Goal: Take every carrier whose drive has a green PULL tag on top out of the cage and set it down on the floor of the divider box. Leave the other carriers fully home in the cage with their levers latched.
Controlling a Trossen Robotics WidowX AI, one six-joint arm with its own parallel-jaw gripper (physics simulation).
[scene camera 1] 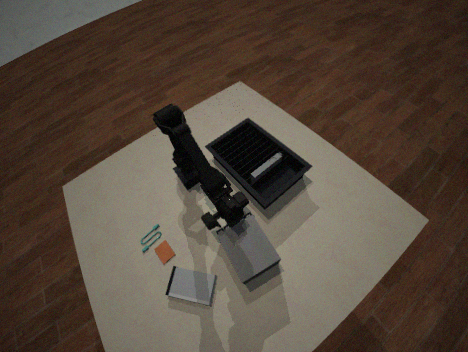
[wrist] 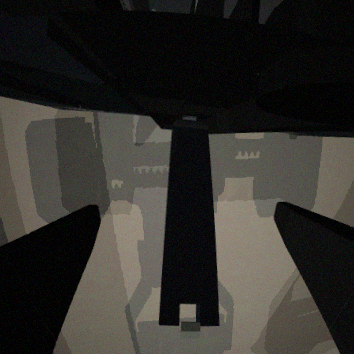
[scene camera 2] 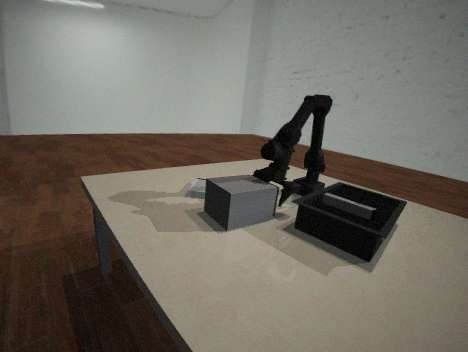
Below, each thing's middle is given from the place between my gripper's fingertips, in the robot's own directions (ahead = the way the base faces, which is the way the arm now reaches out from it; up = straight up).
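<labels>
Counting from my hand, I find the black divider box [scene camera 2: 361,237] 1 cm above it, 16 cm behind it and 25 cm to the left of it. The grey notebook-like slab [scene camera 1: 190,285] is 1 cm below my hand, and it is also 12 cm ahead of my hand and 26 cm to the right of it.
</labels>
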